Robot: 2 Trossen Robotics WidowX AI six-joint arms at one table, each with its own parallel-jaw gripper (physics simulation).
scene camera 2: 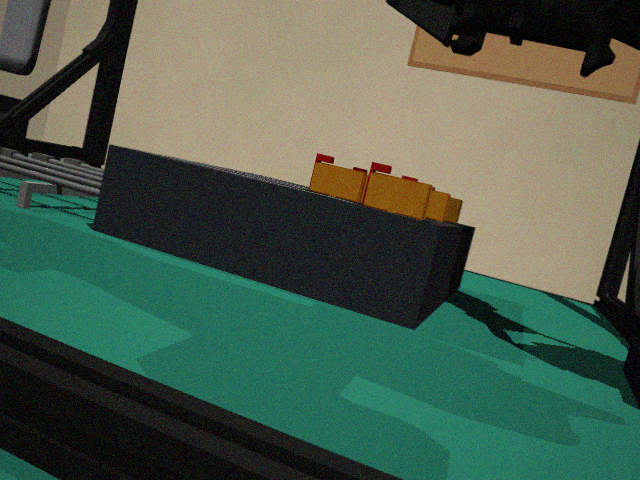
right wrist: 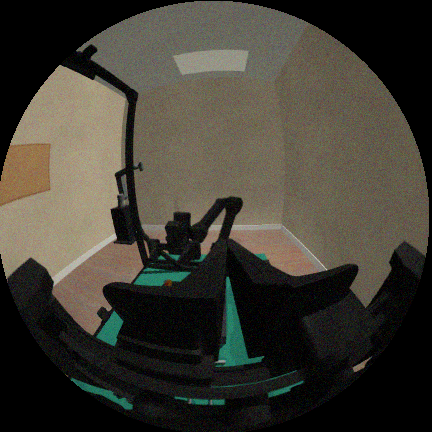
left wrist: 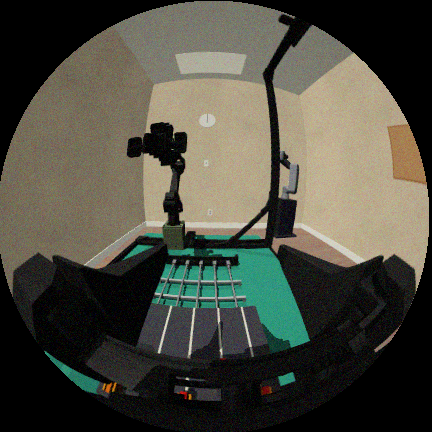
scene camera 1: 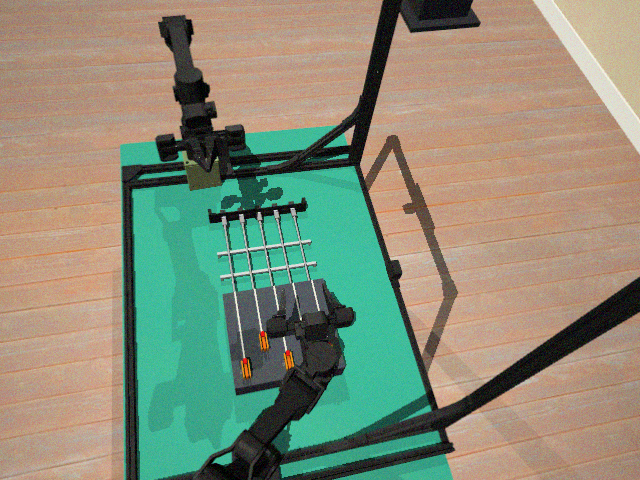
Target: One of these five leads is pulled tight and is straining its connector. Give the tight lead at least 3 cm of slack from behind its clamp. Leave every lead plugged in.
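Frame: origin at the left arm's base, x ahead, y left, z up, level; millimetres.
Where they show: left gripper, between the fingertips: [right wrist: 162, 261] [left wrist: 224, 250] [scene camera 1: 303, 286]; right gripper, between the fingertips: [right wrist: 224, 244] [left wrist: 145, 134] [scene camera 1: 208, 171]; right arm's base, origin of its link: [left wrist: 173, 223].
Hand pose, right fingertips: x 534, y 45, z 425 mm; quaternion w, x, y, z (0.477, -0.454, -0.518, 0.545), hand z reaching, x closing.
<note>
After its pixels a point has its place.
Five pale leads run straight from grey connectors on a black strip [scene camera 1: 212, 217] {y 67, x 700, z 6 mm} [left wrist: 236, 260] {y -212, x 717, z 3 mm} across a dark grey block [scene camera 1: 248, 320] {y -13, x 347, z 44 mm} [scene camera 2: 258, 237] [left wrist: 205, 325] {y -118, x 391, z 44 mm}. Three orange clamps with red tabs [scene camera 1: 246, 368] {y 1, x 216, z 68 mm} [scene camera 1: 264, 341] {y -48, x 278, z 68 mm} [scene camera 1: 288, 360] {y -101, x 223, z 67 mm} show in scene camera 1; the left arm hides the others. Which lead is tight I cannot tell. My left gripper [scene camera 1: 305, 289] {y -140, x 330, z 252 mm} [scene camera 2: 518, 59] [left wrist: 224, 250] {y -140, x 330, z 252 mm} is open and empty above the block, over its right part in scene camera 1. My right gripper [scene camera 1: 208, 169] {y 45, x 534, z 425 mm} [right wrist: 224, 244] {y 45, x 534, z 425 mm} is shut and empty, beyond the strip and away from the leads.
Two pale crossbars [scene camera 1: 222, 254] {y 45, x 575, z -3 mm} [scene camera 1: 314, 264] {y -216, x 519, z -6 mm} lie across the leads between strip and block. An olive box [scene camera 1: 204, 179] {y 85, x 832, z 22 mm} [left wrist: 174, 236] {y 74, x 833, z 48 mm} stands at the far edge, by the right arm. A black frame [scene camera 1: 129, 310] {y 293, x 429, z -3 mm} surrounds the green mat [scene camera 1: 361, 232] {y -380, x 624, z -22 mm}.
</note>
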